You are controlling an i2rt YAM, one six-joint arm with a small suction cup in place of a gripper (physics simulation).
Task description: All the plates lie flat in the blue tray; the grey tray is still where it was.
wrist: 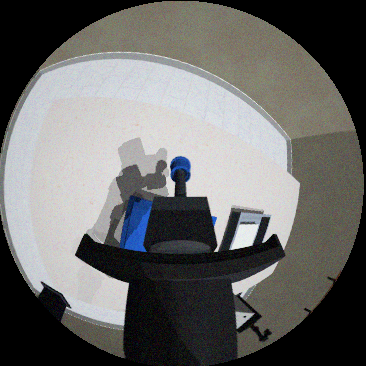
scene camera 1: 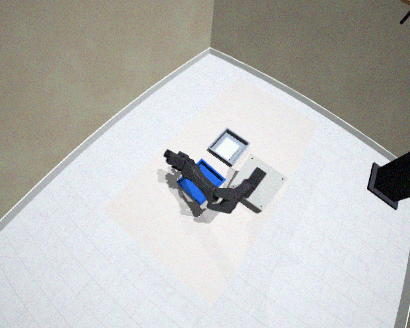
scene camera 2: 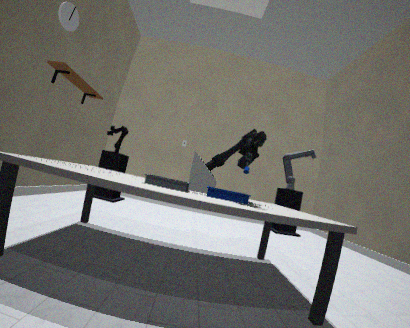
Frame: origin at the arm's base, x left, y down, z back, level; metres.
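Seen in the pictures: end effector, tool point: (wrist: 180, 165) (scene camera 2: 246, 172); arm's base, origin of the base link: (scene camera 1: 252, 183) (scene camera 2: 206, 168).
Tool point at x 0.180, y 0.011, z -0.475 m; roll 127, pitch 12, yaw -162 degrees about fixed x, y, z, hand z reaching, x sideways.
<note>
Offsets run from my tool point to a thing's top centre. Level surfaces: height alone.
The blue tray {dx -0.039, dy +0.114, dz +0.198 m} (scene camera 1: 189, 187) (scene camera 2: 228, 195) (wrist: 134, 229) lies on the table, partly hidden by the arm; its visible floor is blue, partly in shadow, and no plate can be made out there. The grey tray {dx -0.393, dy +0.114, dz +0.189 m} (scene camera 1: 220, 157) (scene camera 2: 166, 183) (wrist: 229, 231) lies beside it. A white plate {dx -0.369, dy +0.137, dz +0.188 m} (scene camera 1: 227, 148) (wrist: 246, 236) lies flat inside the grey tray; whether more lie under it cannot be told. My gripper, a blue suction cup (scene camera 2: 246, 170) (wrist: 180, 169), is bare and off, high above the table near the blue tray. In scene camera 1 the cup is hidden.
My arm stands on a pale grey mount (scene camera 1: 272, 182) (scene camera 2: 201, 175) beside the trays. Black pedestals (scene camera 2: 113, 161) (scene camera 2: 289, 201) with other arms stand beyond the table {dy +0.170 m} (scene camera 2: 150, 191). A brown wall shelf (scene camera 2: 75, 79) hangs at the left.
</note>
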